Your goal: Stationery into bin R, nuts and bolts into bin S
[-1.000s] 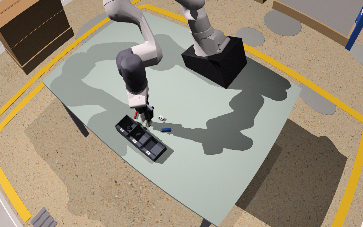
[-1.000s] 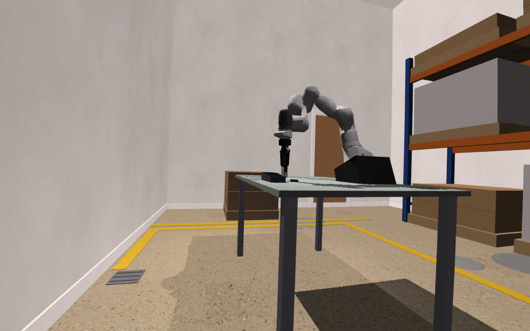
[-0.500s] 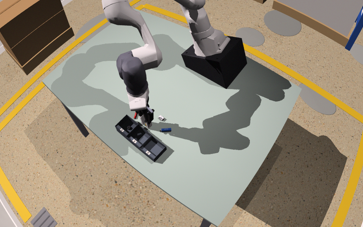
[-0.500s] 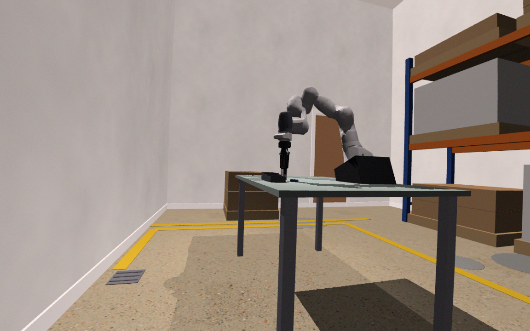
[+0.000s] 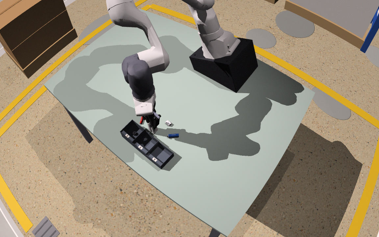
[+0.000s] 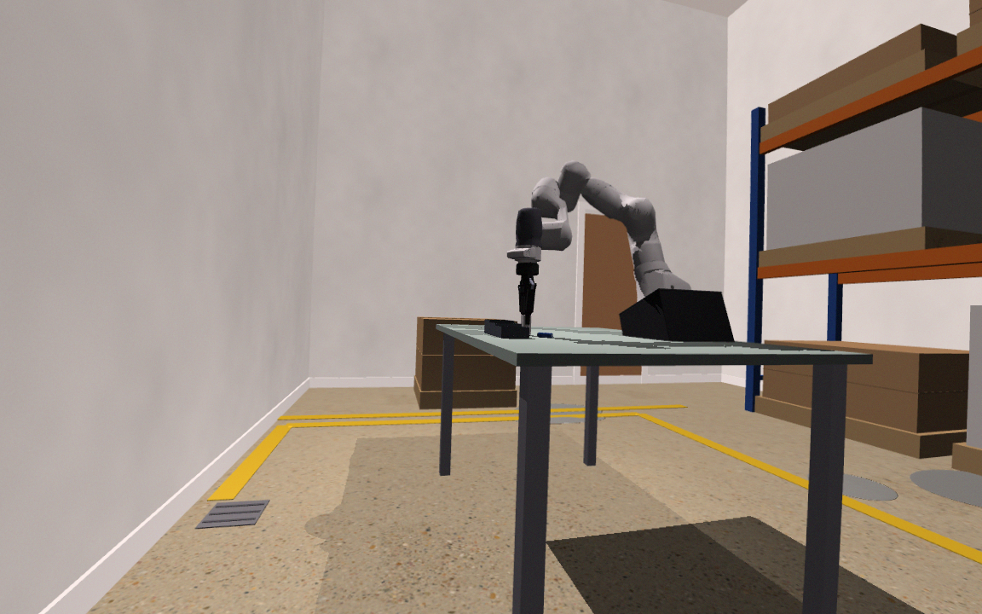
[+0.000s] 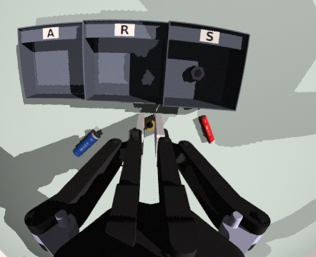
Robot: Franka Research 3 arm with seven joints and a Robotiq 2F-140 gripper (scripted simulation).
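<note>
My hand is 70 mm past the small white block, 30 mm to the right of it and 30 mm above it. Also, from my hand: red cylinder: 10 mm behind, 80 mm to the right, 30 mm below; then blue cylinder: 30 mm behind, 90 mm to the left, 30 mm below; then brass nut: 30 mm below.
</note>
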